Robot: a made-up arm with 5 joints.
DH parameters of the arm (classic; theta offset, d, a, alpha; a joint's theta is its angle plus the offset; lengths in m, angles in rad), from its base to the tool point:
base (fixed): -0.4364 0 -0.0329 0
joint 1: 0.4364 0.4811 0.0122 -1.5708
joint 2: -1.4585 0 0.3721 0
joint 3: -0.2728 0 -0.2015 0
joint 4: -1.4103 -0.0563 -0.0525 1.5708
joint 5: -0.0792 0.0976 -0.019 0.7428
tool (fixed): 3.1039 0.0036 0 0
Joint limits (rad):
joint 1: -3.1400..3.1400
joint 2: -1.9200..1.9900
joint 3: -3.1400..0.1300
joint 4: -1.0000..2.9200
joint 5: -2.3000..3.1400
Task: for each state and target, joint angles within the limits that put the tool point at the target. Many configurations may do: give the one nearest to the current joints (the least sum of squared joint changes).
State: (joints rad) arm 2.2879 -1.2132 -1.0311 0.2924 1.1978
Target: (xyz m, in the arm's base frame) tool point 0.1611 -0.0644 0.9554
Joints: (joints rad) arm 2.3839 -1.1739 -1.3516 0.1901 1.1776
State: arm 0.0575 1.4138 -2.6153 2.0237 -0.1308
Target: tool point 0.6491 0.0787 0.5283
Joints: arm 0.1761 1.3050 -2.9851 1.2704 -0.1069
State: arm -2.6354 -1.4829 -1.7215 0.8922 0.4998
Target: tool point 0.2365 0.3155 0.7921
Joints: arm -2.4603 -1.6816 -1.6141 0.9659 0.5150
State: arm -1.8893 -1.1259 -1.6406 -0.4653 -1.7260
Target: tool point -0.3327 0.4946 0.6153
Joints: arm -1.0741 -1.8315 -1.6674 -0.6202 -1.7208
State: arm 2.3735 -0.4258 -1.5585 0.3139 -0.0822
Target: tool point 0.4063 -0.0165 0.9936
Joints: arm 2.9427 -1.0178 -2.3495 0.1703 -0.0438
